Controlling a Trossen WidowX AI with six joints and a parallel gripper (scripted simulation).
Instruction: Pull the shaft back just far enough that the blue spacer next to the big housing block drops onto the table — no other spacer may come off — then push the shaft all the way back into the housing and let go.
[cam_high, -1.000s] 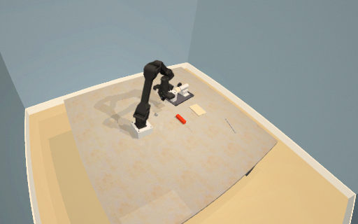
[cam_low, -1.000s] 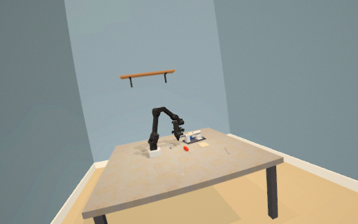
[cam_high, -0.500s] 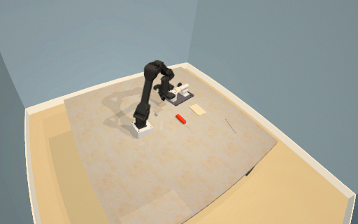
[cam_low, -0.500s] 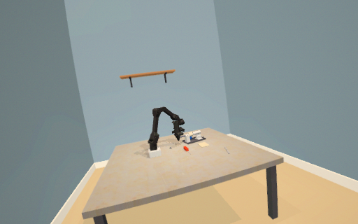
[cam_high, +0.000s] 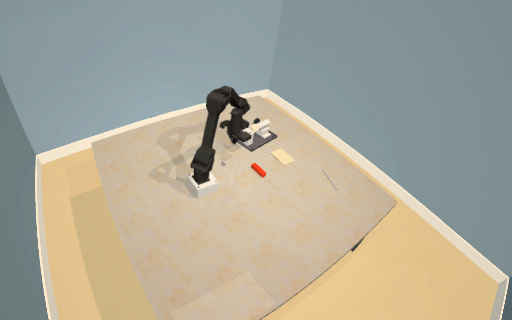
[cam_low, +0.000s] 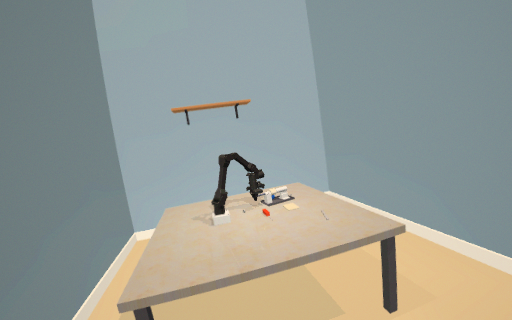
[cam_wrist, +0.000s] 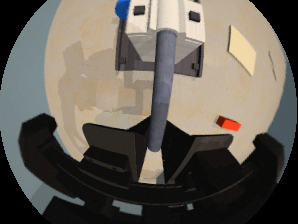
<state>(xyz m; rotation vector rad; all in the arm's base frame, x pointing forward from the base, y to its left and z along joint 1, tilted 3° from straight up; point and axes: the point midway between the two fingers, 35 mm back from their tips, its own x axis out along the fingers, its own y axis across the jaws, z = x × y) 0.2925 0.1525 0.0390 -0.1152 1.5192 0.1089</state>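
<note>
The grey-blue shaft lies 80 mm ahead of my gripper tip, 10 mm to the left of it and 30 mm above it. Also, from my gripper tip: cream cylinder (130 mm ahead, 20 mm to the left, 30 mm above); then tan card (200 mm ahead, 190 mm to the right, 40 mm below); then blue spacer (160 mm ahead, 80 mm to the left, 20 mm below).
</note>
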